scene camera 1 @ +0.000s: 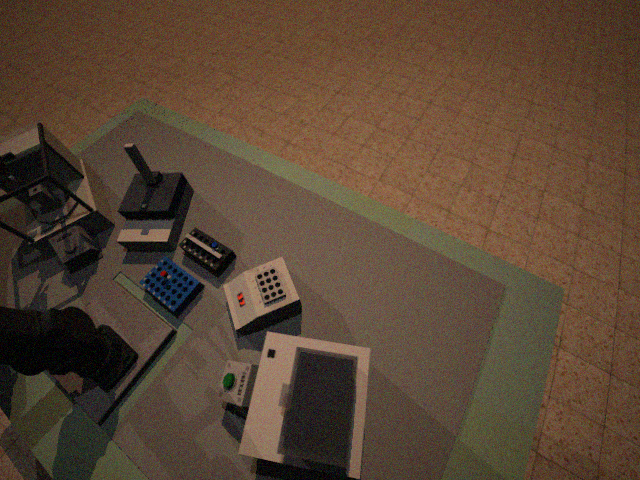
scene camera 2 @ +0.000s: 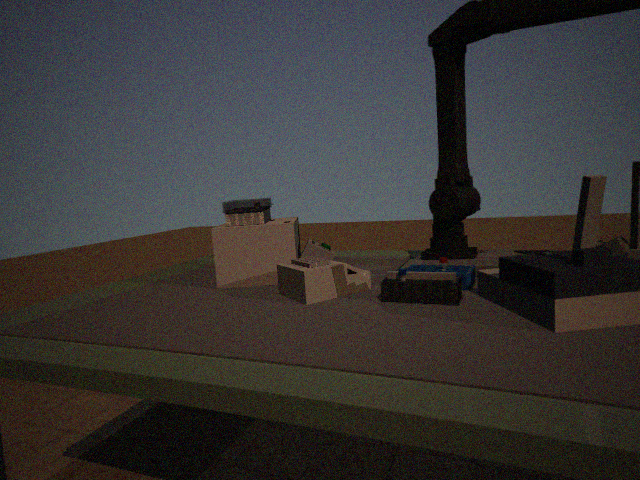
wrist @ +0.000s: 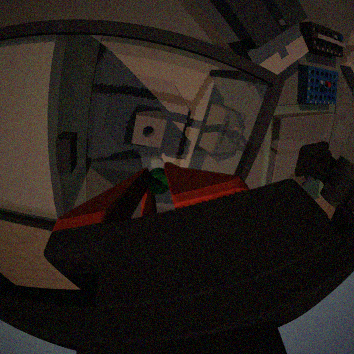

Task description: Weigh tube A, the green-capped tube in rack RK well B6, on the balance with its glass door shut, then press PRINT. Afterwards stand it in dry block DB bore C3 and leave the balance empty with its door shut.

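Frame: origin at the arm's base, x left, y back, z up, level; centimetres.
Seen in the pictures: gripper, fingertip midpoint: (scene camera 1: 4, 172) (wrist: 158, 173); arm's base at its link origin: (scene camera 1: 108, 356) (scene camera 2: 449, 256) (wrist: 310, 156).
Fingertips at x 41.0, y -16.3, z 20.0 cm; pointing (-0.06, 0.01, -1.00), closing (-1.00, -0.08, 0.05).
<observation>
Offsets run from my fingertips to a thing's middle. "spot": to the spot under its first point.
In the wrist view my gripper (wrist: 158, 173) has red fingers shut on tube A @(dx +0.0, dy +0.0, dz -0.7 cm) (wrist: 159, 180), whose green cap shows between them with its pale body pointing down. It hangs over the balance, a chamber with dark frame bars @(spot: dx -7.9, dy -1.9, dz -0.7 cm) (wrist: 260, 126) and glass panes. Inside is a beige square pan (wrist: 140, 131) with a round hole; the tube's tip is just beside it in the image. I cannot tell how the glass door stands. The blue rack RK @(dx -40.3, dy -3.3, dz -20.4 cm) (wrist: 317, 89) (scene camera 1: 170, 285) (scene camera 2: 437, 270) holds a red-capped tube @(dx -39.2, dy -4.2, dz -18.8 cm) (scene camera 1: 164, 273). The white dry block DB @(dx -61.1, dy -13.4, dz -18.5 cm) (scene camera 1: 263, 292) (scene camera 2: 318, 281) has empty dark bores.
A small box with a green button @(spot: dx -68.1, dy +3.3, dz -14.7 cm) (scene camera 1: 229, 380) stands beside a big white machine with a dark lid @(dx -78.1, dy -1.2, dz -12.5 cm) (scene camera 1: 309, 410). A black strip rack @(dx -41.5, dy -14.8, dz -19.6 cm) (scene camera 1: 208, 250) and a dark device with a lever @(spot: dx -21.3, dy -16.9, dz -13.9 cm) (scene camera 1: 151, 197) stand behind the rack. The arm's column (scene camera 2: 452, 143) rises at the right.
</observation>
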